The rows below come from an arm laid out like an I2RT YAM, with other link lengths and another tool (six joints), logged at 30 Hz.
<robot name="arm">
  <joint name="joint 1" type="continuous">
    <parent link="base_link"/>
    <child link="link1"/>
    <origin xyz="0 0 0.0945" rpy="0 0 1.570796"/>
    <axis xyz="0 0 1"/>
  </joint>
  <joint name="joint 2" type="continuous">
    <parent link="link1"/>
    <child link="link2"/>
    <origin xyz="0.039 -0.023 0.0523" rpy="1.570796 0 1.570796"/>
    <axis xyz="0 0 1"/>
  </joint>
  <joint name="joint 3" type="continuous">
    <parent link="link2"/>
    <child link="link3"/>
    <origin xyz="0.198 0 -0.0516" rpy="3.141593 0 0"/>
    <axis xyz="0 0 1"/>
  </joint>
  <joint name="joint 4" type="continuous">
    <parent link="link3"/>
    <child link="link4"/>
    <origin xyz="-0.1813 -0.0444 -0.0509" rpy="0 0 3.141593"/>
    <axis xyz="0 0 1"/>
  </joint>
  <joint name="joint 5" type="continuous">
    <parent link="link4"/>
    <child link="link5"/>
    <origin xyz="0.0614 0.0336 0.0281" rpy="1.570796 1.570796 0"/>
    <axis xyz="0 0 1"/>
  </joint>
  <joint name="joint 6" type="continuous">
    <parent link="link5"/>
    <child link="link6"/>
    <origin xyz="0 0.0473 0.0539" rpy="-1.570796 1.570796 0"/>
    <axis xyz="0 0 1"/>
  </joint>
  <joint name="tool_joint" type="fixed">
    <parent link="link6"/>
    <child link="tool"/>
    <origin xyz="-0.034 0.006 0.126" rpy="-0.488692 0 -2.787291"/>
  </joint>
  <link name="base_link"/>
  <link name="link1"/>
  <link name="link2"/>
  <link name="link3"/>
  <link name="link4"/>
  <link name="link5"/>
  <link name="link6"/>
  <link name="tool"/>
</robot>
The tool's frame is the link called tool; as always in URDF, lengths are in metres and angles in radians. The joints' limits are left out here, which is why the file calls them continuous.
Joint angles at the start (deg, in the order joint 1, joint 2, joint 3, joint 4, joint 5, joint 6):
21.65, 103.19, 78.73, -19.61, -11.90, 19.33
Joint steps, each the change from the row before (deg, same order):
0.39, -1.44, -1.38, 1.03, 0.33, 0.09
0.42, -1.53, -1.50, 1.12, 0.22, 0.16
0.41, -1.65, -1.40, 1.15, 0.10, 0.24
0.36, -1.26, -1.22, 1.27, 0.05, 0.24
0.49, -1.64, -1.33, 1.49, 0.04, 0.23
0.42, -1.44, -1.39, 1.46, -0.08, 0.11
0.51, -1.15, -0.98, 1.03, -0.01, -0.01
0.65, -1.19, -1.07, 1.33, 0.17, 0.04
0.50, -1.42, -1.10, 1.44, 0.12, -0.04
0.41, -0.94, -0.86, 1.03, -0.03, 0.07
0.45, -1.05, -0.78, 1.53, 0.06, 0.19
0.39, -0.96, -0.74, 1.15, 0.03, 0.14
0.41, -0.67, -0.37, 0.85, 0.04, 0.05
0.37, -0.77, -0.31, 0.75, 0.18, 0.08
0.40, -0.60, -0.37, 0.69, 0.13, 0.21
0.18, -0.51, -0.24, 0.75, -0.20, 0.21
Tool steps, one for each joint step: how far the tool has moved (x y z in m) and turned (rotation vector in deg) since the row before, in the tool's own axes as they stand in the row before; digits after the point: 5 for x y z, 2 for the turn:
0.00016, 0.00393, -0.00127, -0.61, -0.53, -0.73
0.00056, 0.00437, -0.00121, -0.75, -0.51, -0.66
-0.00022, 0.00568, -0.00109, -1.01, -0.63, -0.68
-0.00035, 0.00463, -0.00012, -0.97, -0.59, -0.59
-0.00112, 0.00697, -0.00004, -1.37, -0.75, -0.87
-0.00018, 0.00560, -0.00001, -1.25, -0.52, -0.76
0.00029, 0.00531, 0.00035, -1.05, -0.25, -0.74
-0.00002, 0.00587, 0.00094, -1.16, -0.41, -0.89
-0.00167, 0.00660, 0.00047, -1.32, -0.65, -1.07
-0.00007, 0.00453, 0.00057, -0.97, -0.32, -0.56
-0.00243, 0.00638, 0.00163, -1.38, -0.79, -0.84
-0.00137, 0.00526, 0.00094, -1.10, -0.55, -0.63
-0.00131, 0.00487, 0.00140, -0.97, -0.38, -0.59
-0.00216, 0.00503, 0.00103, -0.88, -0.54, -0.63
-0.00075, 0.00412, 0.00109, -0.75, -0.39, -0.34
-0.00167, 0.00414, 0.00130, -0.93, -0.42, -0.28

